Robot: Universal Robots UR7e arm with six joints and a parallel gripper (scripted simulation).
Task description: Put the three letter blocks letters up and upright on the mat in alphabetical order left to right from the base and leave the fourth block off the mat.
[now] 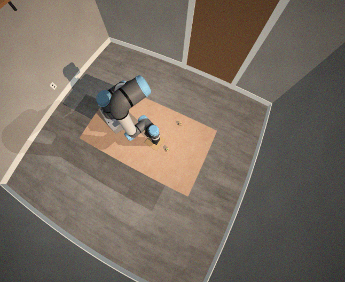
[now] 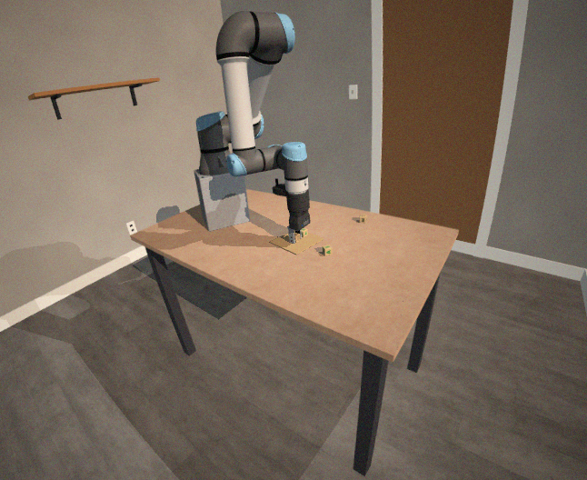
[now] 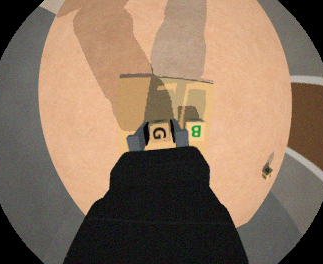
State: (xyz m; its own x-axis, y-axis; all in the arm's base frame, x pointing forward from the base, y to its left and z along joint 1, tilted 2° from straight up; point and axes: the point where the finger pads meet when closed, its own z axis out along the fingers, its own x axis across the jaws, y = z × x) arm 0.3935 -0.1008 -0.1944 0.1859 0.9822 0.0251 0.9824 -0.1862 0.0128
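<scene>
My hand is 20 mm above the tan mat.
</scene>
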